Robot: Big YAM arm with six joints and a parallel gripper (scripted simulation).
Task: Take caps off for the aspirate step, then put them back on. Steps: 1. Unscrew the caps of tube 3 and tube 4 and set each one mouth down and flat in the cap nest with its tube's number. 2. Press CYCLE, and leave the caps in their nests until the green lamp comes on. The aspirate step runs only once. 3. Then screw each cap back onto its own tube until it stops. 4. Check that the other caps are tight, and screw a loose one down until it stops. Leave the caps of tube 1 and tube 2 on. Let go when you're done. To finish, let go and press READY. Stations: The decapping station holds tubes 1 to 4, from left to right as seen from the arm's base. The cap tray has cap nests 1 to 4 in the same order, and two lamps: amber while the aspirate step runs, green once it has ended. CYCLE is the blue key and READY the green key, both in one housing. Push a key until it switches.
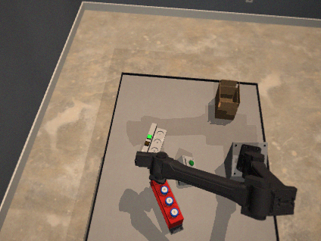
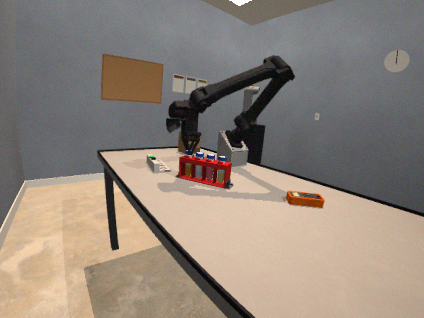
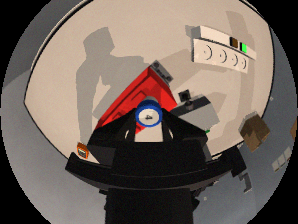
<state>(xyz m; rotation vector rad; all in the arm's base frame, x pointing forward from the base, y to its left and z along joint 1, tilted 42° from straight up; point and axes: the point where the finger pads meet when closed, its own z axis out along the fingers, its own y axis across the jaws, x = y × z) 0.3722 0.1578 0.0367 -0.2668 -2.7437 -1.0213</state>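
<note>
Right now the blue tube cap is right at my hand. From my hand the other things lie so: green key 130 mm behind, 130 mm to the right, 50 mm below; key housing 120 mm behind, 100 mm to the right, 70 mm below; blue key 140 mm behind, 80 mm to the right, 50 mm below.
</note>
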